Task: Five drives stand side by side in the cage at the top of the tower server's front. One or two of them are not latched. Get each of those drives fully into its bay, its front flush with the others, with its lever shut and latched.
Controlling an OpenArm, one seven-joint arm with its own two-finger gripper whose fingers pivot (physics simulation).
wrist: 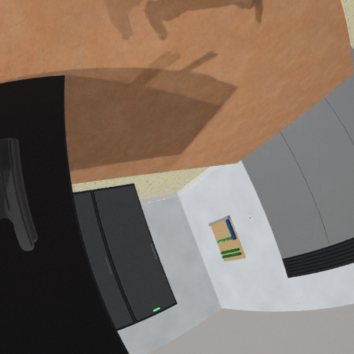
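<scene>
A large plain black surface [40, 300], which looks like the tower server's casing, fills the left side of the wrist view. The five drives, their levers and the cage front do not show. One dark finger of my gripper [19, 200] shows at the left edge, in front of the black surface; the other finger is out of view. The gripper is open, and two separate finger-like shadows fall on the table top. No drive shows at the visible finger. Whether that finger touches the casing, I cannot tell.
The brown table top [280, 60] carries a broad dark shadow [135, 120]. Beyond it stand black cabinets [132, 250], one with a green light. A notice board [228, 242] hangs on the pale wall [265, 285]. Grey panels [300, 195] with a black slatted strip [320, 260] are at the right.
</scene>
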